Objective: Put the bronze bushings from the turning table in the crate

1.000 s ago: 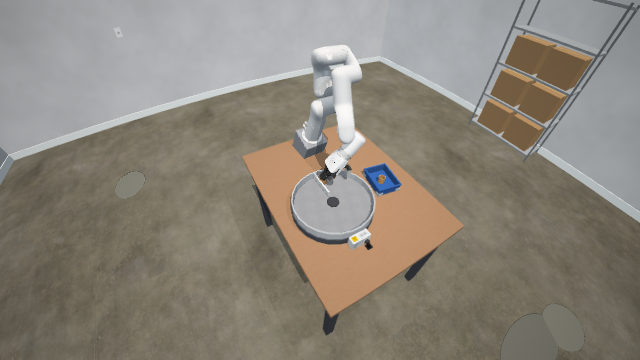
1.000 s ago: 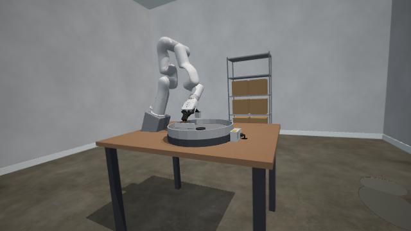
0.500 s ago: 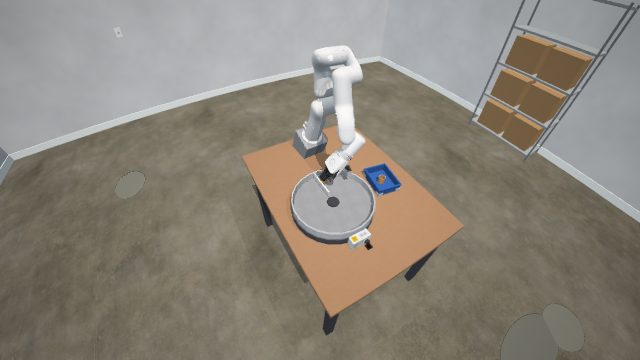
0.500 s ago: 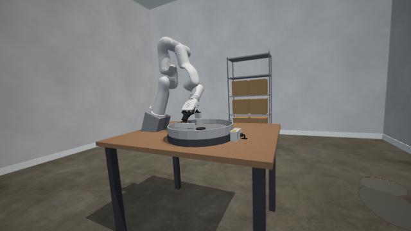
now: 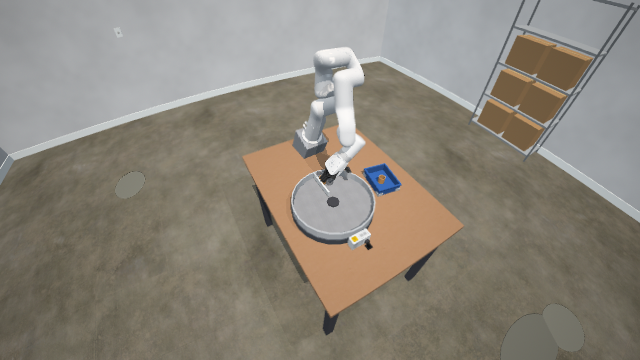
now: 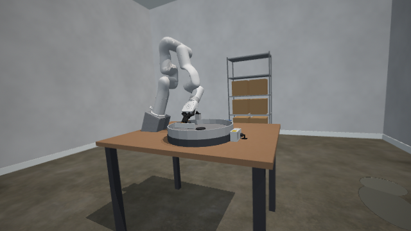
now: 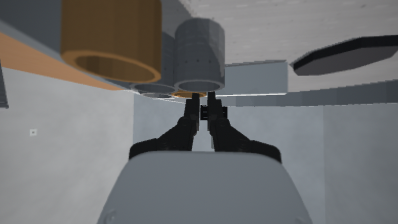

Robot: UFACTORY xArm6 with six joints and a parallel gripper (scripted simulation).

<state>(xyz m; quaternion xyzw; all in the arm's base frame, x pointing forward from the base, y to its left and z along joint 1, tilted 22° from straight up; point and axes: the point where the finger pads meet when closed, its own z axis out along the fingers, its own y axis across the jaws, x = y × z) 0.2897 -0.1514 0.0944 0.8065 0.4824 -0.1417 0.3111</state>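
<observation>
Now: hand 160 mm short of the blue crate, 310 mm to the right of it and 80 mm above it. Also, from my hand: round grey turning table: 120 mm ahead, 40 mm to the right, 60 mm below.
</observation>
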